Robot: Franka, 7 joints.
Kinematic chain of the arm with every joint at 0, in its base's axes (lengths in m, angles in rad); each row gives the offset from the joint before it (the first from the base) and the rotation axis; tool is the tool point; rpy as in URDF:
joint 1: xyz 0 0 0.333 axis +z
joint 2: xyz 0 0 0 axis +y
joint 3: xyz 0 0 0.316 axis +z
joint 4: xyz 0.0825 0 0 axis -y
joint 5: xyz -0.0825 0 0.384 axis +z
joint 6: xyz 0 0 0 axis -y
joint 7: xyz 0.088 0 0 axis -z
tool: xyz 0 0 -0.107 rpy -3.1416 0 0
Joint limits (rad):
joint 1: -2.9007..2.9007
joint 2: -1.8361..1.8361
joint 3: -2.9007..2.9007
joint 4: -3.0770..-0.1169
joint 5: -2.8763..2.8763
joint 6: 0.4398..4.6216
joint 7: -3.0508..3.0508
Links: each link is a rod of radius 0.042 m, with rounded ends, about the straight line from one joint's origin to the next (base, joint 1, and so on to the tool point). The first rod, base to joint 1, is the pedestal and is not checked.
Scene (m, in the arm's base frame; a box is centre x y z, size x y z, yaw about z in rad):
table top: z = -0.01
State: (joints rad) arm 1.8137 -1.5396 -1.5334 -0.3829 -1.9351 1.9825 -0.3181
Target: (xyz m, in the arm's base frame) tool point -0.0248 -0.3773 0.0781
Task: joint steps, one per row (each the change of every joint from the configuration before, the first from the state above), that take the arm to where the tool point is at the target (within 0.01 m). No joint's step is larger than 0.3 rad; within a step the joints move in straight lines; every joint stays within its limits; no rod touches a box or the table.
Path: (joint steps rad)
1: -0.1307 0.0875 -0.1157 -0.2644 0.0995 -0.1333 0.0000
2: -0.1307 0.0875 -0.1157 -0.2643 0.0994 -0.1332 0.0000
3: -0.1308 0.0875 -0.1157 -0.2644 0.0995 -0.1333 0.0000
4: -0.1307 0.0875 -0.1157 -0.2643 0.0995 -0.1333 0.0000
5: -0.1307 0.0875 -0.1157 -0.2644 0.0994 -0.1332 0.0000
6: -0.1307 0.0875 -0.1156 -0.2643 0.0995 -0.1333 0.0000
7: -0.1308 0.0875 -0.1157 -0.2644 0.0994 -0.1333 0.0000

